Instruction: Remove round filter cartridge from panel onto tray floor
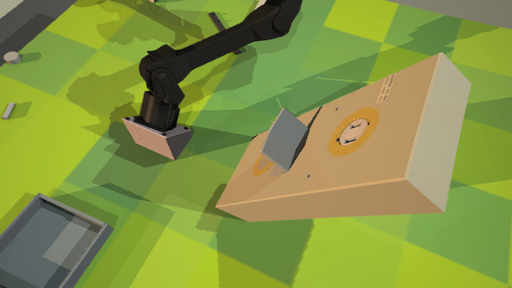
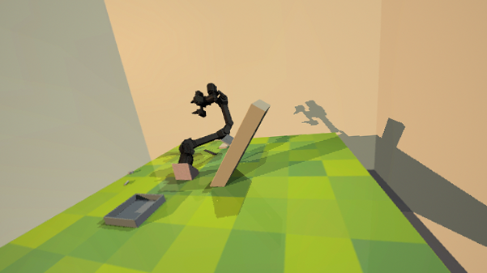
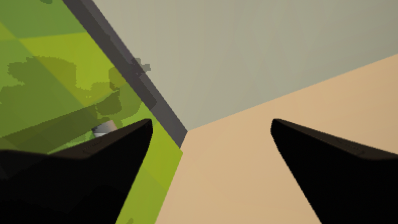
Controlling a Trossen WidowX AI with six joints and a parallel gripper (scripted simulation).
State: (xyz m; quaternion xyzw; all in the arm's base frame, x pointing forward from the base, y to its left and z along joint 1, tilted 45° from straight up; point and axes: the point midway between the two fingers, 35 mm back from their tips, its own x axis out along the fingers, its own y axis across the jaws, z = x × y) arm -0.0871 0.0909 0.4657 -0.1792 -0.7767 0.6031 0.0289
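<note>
Now: gripper tip 47 cm short of the round filter cartridge, 42 cm to the left of it and 7 cm above it. The rest, counted from my gripper tip: beige block (32 cm below, 17 cm ahead, 7 cm to the left); then grey flap (42 cm to the right, 37 cm ahead, 16 cm below); then tan service panel (43 cm ahead, 42 cm to the right, 14 cm below).
</note>
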